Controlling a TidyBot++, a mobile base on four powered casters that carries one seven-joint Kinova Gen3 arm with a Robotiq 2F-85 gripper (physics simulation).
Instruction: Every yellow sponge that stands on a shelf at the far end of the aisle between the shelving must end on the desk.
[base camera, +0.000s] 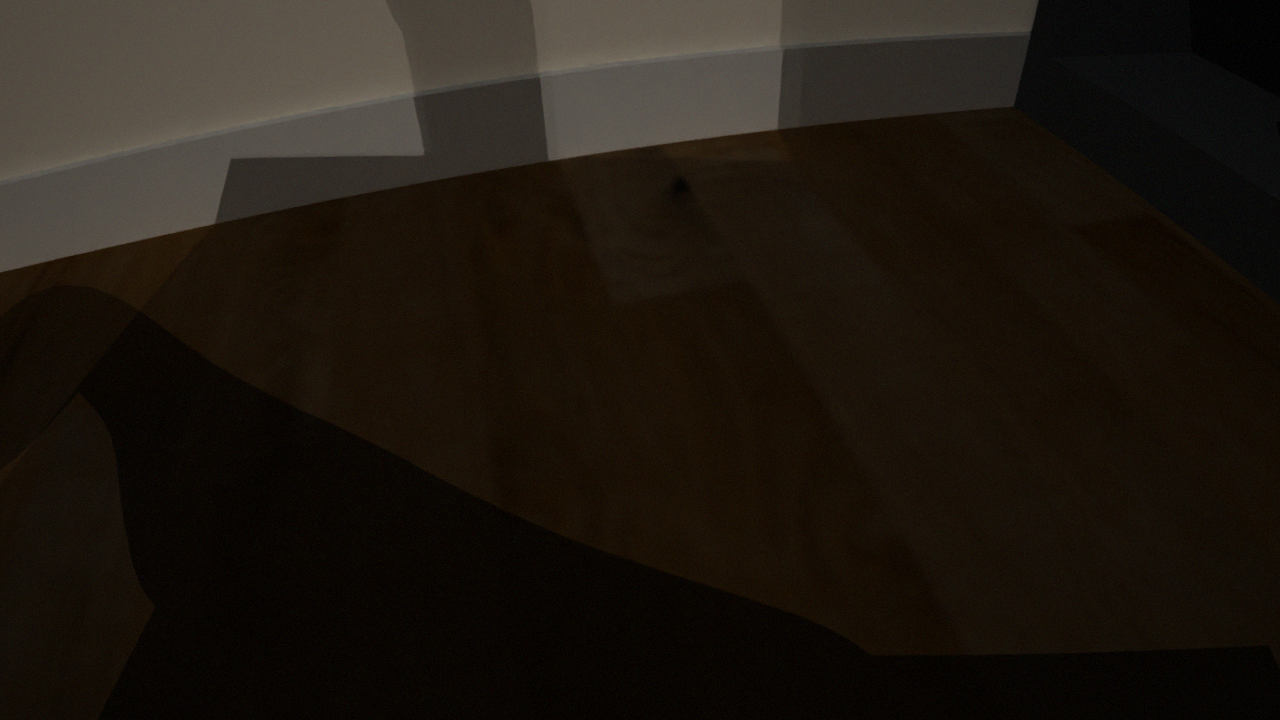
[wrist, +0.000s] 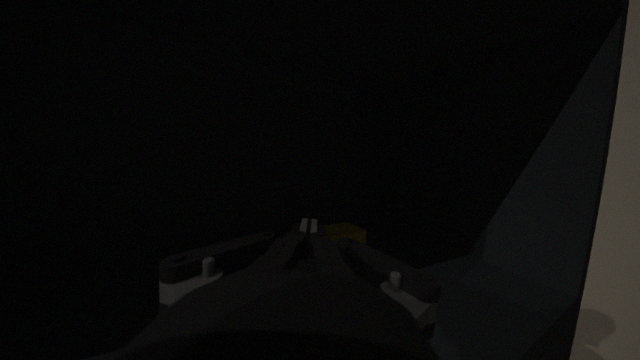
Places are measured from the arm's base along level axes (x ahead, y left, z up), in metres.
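Where they show: gripper, fingertip midpoint: (wrist: 309, 229).
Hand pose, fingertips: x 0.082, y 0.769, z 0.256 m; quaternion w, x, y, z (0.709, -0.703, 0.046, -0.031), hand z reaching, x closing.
Observation:
Each offset is from my fingertips to the top centre of the thing. "spot": to the spot under its first point. Level surfaces: height alone.
A yellow sponge @(0.086 m ahead, 0.224 m left, 0.074 m down) (wrist: 347, 233) shows dimly in the wrist view, just right of my fingertips and partly hidden behind the right finger. My gripper (wrist: 309, 229) is shut, with its fingertips together and nothing between them. The sponge is beside and beyond the fingers; whether they touch it I cannot tell. The surface under the sponge is too dark to make out. The desk does not show in either view.
A dark grey panel (wrist: 555, 200) of the shelving rises at the right of the wrist view, with a pale wall (wrist: 617, 200) beyond it. In the base view, a dark unit (base camera: 1154, 134) stands at the right, beside the wall's skirting board @(spot: 0.741 m ahead, 0.727 m right, 0.612 m down) (base camera: 662, 107). Shadows cross the wooden floor @(0.652 m down) (base camera: 716, 376).

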